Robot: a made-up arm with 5 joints.
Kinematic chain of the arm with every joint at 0, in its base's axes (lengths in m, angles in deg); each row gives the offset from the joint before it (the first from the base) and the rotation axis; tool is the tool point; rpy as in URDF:
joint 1: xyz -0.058 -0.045 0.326 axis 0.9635 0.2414 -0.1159
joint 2: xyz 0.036 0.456 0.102 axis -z
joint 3: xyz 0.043 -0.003 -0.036 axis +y
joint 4: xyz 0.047 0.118 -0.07 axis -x
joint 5: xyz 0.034 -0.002 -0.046 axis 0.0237 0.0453 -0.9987
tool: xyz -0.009 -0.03 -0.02 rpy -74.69 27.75 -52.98
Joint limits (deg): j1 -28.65..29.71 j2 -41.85..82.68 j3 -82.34..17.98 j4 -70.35..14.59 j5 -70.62..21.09
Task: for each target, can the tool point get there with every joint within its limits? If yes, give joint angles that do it. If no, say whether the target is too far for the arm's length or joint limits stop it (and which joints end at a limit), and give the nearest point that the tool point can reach.
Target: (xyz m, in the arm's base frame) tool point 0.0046 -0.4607 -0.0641
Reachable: no: joint limits stop it (at a limit: joint 1, joint 2, joint 5) | nearest point 0.0845 0.2128 0.1483 | short by 0.711 m
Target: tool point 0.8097 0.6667 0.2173
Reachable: no: too far | nearest point 0.2149 0.4907 0.2891 | short by 0.624 m
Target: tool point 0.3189 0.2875 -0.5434
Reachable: no: too far | nearest point 0.1036 0.4253 -0.0040 | short by 0.597 m
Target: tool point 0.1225 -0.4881 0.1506
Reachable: no: joint limits stop it (at a limit: joint 1, joint 2, joint 5) | nearest point 0.0969 0.2044 0.1911 | short by 0.694 m
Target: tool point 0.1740 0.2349 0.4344
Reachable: yes | joints 13.35 65.85 -52.32 -17.08 -43.08
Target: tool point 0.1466 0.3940 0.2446
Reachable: yes | joints -8.11 29.64 -22.51 8.06 4.18
